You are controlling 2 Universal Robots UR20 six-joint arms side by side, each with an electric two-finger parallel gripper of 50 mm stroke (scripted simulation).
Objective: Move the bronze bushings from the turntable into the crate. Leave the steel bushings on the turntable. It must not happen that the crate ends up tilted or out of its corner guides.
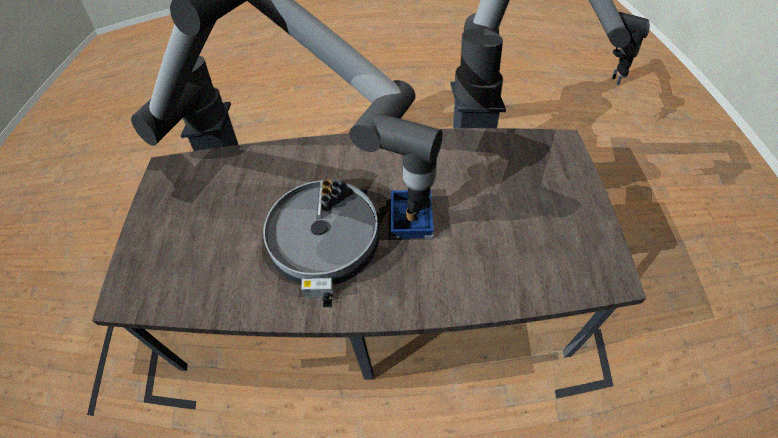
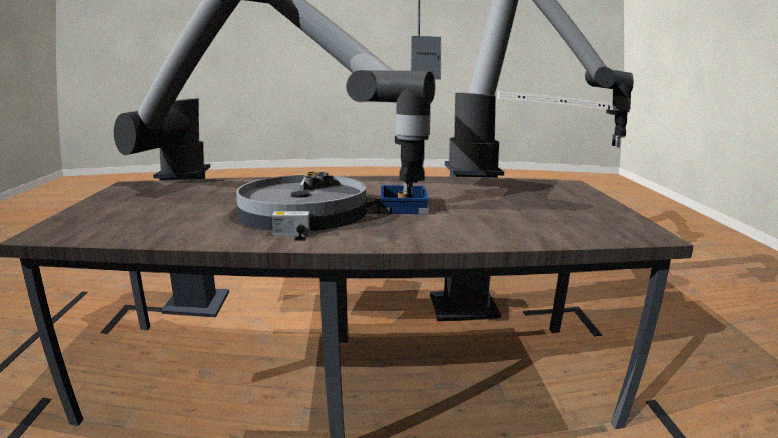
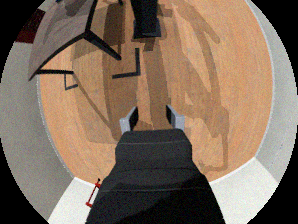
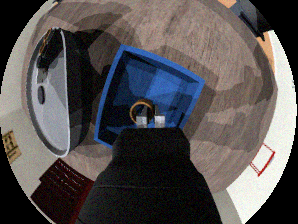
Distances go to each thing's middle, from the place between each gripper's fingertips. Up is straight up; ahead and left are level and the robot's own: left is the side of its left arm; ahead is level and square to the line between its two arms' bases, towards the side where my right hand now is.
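My right gripper is 20 mm above the blue crate [image 1: 423,225], and it is also 10 mm short of the crate and 10 mm to the left of it. My left hand, meanwhile, is 140 mm above the blue crate, 1230 mm to the left of it and 780 mm short of it. Going by its middle, the crate is nearer to my right gripper than to my left hand.
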